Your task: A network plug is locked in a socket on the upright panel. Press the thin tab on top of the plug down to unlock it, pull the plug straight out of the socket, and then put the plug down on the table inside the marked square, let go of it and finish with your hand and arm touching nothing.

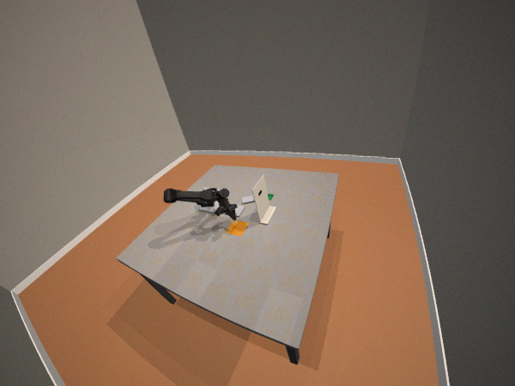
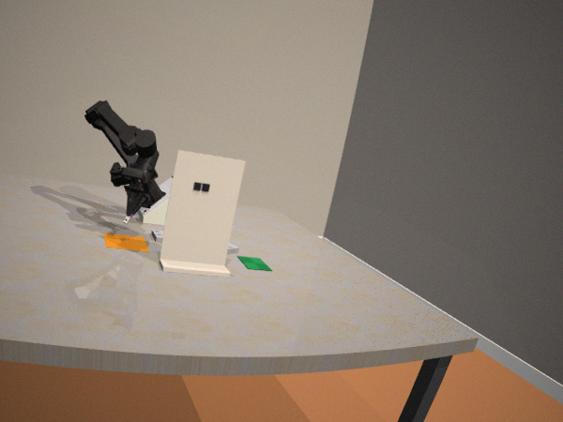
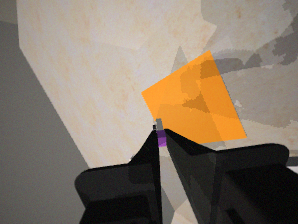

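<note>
My gripper tip is now 10 mm past the orange marked square and 70 mm above it. Round my gripper tip: network plug (right at my gripper tip); upright cream panel (150 mm ahead, 140 mm to the left, 50 mm above).
</note>
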